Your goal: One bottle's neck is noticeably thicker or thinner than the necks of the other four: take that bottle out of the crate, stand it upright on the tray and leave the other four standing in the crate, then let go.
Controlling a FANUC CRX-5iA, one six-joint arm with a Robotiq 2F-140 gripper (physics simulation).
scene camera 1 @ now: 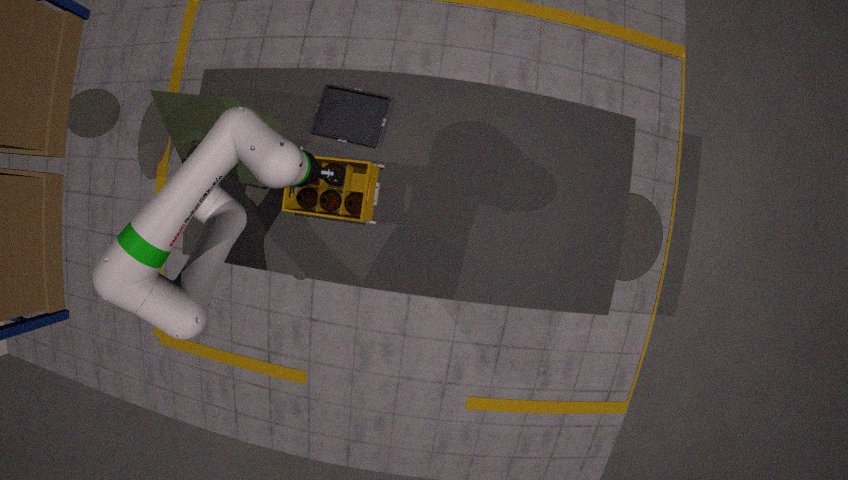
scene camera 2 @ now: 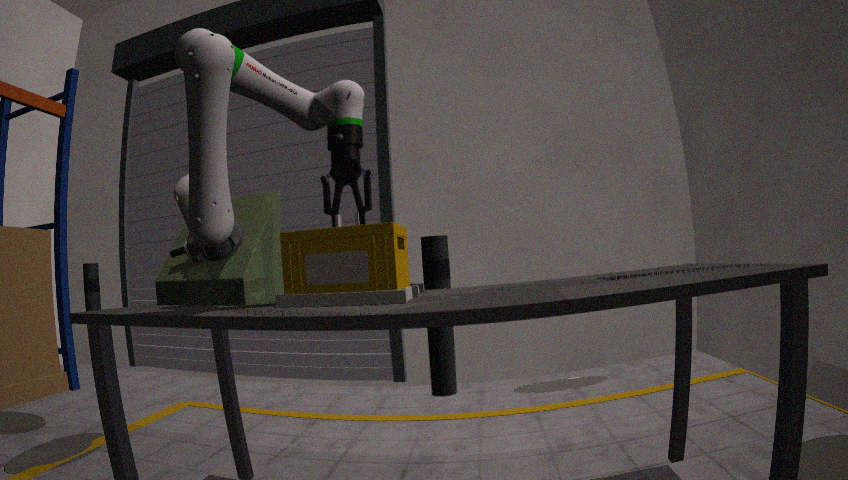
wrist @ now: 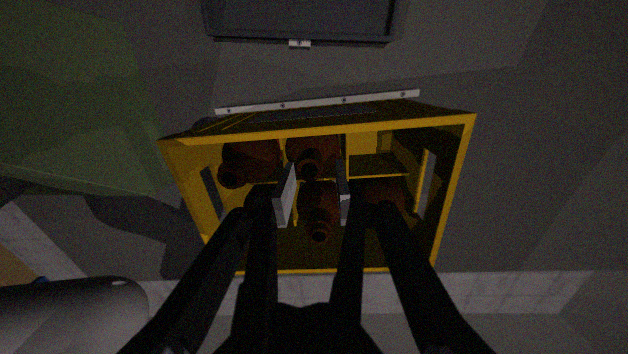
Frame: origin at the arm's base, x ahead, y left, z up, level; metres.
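Seen in the pictures: gripper, fingertip midpoint: (wrist: 315, 172).
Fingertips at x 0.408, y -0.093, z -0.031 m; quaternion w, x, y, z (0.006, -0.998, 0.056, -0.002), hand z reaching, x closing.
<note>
Pixels of each thing's middle, then the offset from my fingertips to it. "spot": a spot on its surface instead.
- yellow crate at the middle of its body: (wrist: 317, 177) (scene camera 2: 346, 266) (scene camera 1: 331, 188) 0.006 m back, 0.036 m right, 0.059 m down
- middle bottle at the middle of its body: (wrist: 313, 147) (scene camera 1: 333, 174) 0.003 m back, 0.011 m left, 0.061 m down
- left bottle at the middle of its body: (wrist: 253, 153) 0.089 m back, 0.017 m left, 0.061 m down
- dark tray at a spot on its surface: (wrist: 300, 17) spot: 0.008 m ahead, 0.171 m left, 0.141 m down
The yellow crate (scene camera 1: 371, 191) (scene camera 2: 386, 261) (wrist: 320, 130) holds brown bottles in two rows. The front row has three bottles (scene camera 1: 307, 197) (scene camera 1: 330, 200) (scene camera 1: 354, 203); fingers partly hide it in the wrist view. In the row nearer the tray, the middle bottle (wrist: 310, 167) and the left bottle (wrist: 250, 157) stand beside an empty right compartment. The necks are too dark to compare surely. My gripper (scene camera 1: 327, 173) (scene camera 2: 349, 220) (wrist: 315, 172) points down, part-open and empty, its fingertips around rim height over the tray-side middle bottle. The dark tray (scene camera 1: 351, 115) (wrist: 300, 17) is empty.
White locating strips (wrist: 320, 101) border the crate. A green sloped robot mount (scene camera 1: 190, 113) (scene camera 2: 255, 237) (wrist: 60, 75) stands left of the crate. A dark post (scene camera 2: 435, 261) shows behind the table (scene camera 2: 535, 306). The crate's walls and dividers surround the bottles.
</note>
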